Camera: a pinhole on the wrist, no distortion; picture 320 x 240 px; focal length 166.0 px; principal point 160.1 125.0 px. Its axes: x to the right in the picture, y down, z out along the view. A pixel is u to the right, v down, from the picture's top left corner.
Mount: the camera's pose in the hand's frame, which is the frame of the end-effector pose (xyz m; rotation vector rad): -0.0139 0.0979 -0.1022 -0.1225 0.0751 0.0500
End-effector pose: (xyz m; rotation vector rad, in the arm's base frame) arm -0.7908 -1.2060 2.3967 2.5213 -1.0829 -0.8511
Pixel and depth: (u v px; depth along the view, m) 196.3 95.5 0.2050
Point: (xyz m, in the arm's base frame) -0.8778 -1.3030 2.3372
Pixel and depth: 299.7 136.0 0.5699
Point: -0.9017 -1.7335 1.9609
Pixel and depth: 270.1 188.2 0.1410
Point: -0.8565 -1.3876 2.4207
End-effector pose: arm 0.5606 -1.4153 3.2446 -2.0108 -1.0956 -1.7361
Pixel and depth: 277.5 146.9 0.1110
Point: 0.6490 -1.4775 3.3459
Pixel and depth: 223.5 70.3 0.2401
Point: 0.6974 -1.3276 3.3169
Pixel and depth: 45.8 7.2 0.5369
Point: 0.7716 -1.0555 2.7579
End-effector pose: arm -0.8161 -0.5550 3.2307 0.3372 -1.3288 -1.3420
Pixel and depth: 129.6 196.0 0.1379
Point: -0.7450 -0.4621 3.3645
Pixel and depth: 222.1 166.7 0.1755
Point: -0.8021 -0.5256 3.4154
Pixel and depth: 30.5 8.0 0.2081
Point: -0.8941 -0.3734 3.1750
